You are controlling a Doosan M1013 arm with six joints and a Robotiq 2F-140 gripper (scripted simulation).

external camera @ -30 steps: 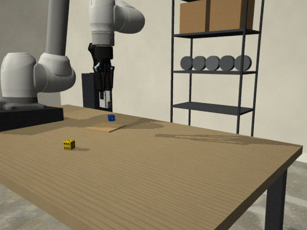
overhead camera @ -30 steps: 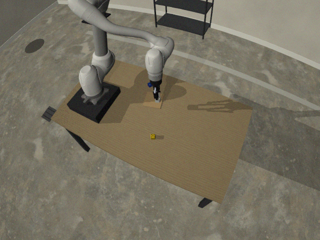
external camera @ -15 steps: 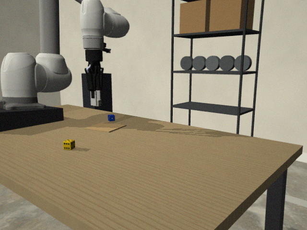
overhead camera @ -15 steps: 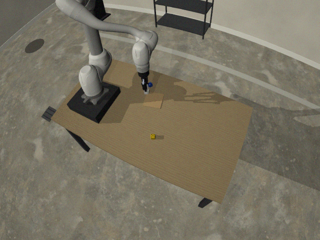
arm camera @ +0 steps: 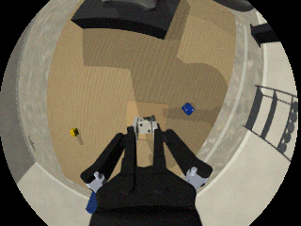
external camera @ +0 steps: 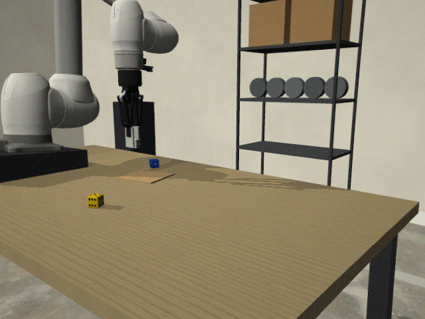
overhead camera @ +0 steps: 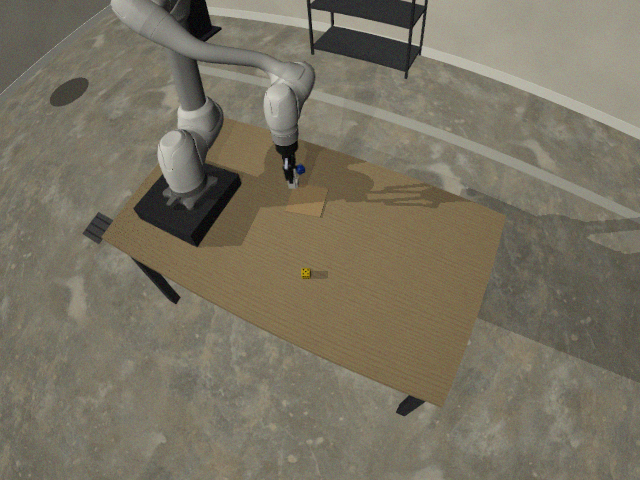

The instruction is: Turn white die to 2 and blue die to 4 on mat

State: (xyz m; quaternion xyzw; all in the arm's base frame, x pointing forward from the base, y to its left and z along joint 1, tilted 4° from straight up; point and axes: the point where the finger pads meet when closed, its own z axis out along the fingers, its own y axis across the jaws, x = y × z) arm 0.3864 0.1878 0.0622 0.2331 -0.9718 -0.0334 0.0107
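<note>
The mat is 130 mm below my hand, 40 mm ahead of it and 20 mm to the left of it. The rest, counted from my hand: blue die: 130 mm to the left, 120 mm below, 60 mm behind; white die: 20 mm below, 10 mm ahead; yellow die: 260 mm to the right, 210 mm ahead, 120 mm below.
</note>
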